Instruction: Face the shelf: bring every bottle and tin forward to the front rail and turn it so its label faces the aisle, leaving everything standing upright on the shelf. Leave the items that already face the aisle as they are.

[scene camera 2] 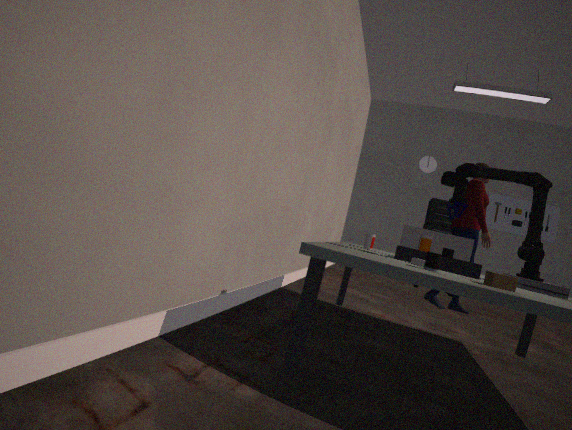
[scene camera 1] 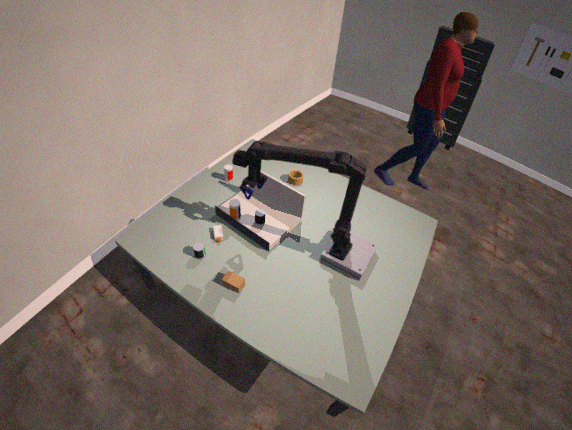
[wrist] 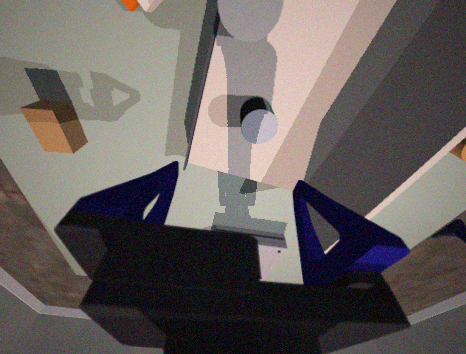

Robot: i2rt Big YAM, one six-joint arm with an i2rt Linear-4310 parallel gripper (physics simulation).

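Pixels of known places: gripper, fingertip midpoint: point(scene camera 2: 453, 218) point(scene camera 1: 253, 193) point(wrist: 238, 177); arm's base, link origin: point(scene camera 2: 528, 279) point(scene camera 1: 340, 249).
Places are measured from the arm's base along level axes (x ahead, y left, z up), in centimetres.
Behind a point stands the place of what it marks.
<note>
The shelf point(scene camera 1: 272, 192) {x 49.7, y -11.4, z 4.4 cm} point(wrist: 320, 55) {x 55.7, y -0.3, z -1.6 cm} is a tray with a dark front rail point(scene camera 1: 242, 228) {x 49.8, y 16.5, z -1.4 cm} point(scene camera 2: 465, 267) {x 38.5, y 17.7, z -1.5 cm} point(wrist: 199, 95) {x 46.7, y 16.7, z 1.3 cm}. A tall bottle point(scene camera 1: 235, 210) {x 56.0, y 14.3, z 6.5 cm} point(scene camera 2: 425, 244) {x 58.4, y 15.2, z 4.7 cm} point(wrist: 250, 17) {x 57.1, y 11.9, z 9.3 cm} stands upright close behind the rail; its orange part shows on the rail side. A small black tin point(scene camera 1: 260, 217) {x 43.6, y 9.0, z 4.5 cm} point(scene camera 2: 447, 253) {x 46.0, y 9.5, z 3.0 cm} point(wrist: 259, 126) {x 45.4, y 7.0, z 5.4 cm} with a pale top stands upright, a little behind the rail. In the wrist view a thin green strip shows on its side away from the rail. My gripper point(scene camera 1: 254, 189) {x 46.8, y 10.7, z 20.5 cm} point(wrist: 238, 177) {x 46.8, y 10.7, z 20.5 cm} is open and empty, above the shelf, with the tin beyond its fingertips in the wrist view.
Off the shelf are a red-and-white can point(scene camera 1: 228, 173) {x 84.5, y -13.3, z 1.1 cm} point(scene camera 2: 372, 242) {x 84.4, y -13.4, z -0.6 cm}, a white box with orange tip point(scene camera 1: 218, 233) {x 58.6, y 26.2, z -2.6 cm}, a dark tin point(scene camera 1: 199, 250) {x 56.3, y 42.8, z 1.5 cm}, an orange block point(scene camera 1: 233, 281) {x 32.6, y 45.8, z -0.4 cm} point(scene camera 2: 500, 281) {x 34.8, y 48.0, z -2.8 cm} point(wrist: 50, 132) {x 33.6, y 44.4, z -0.3 cm} and an orange ring point(scene camera 1: 296, 181) {x 47.6, y -36.3, z -2.3 cm}. A person point(scene camera 1: 440, 75) point(scene camera 2: 477, 205) is beyond the table.
</note>
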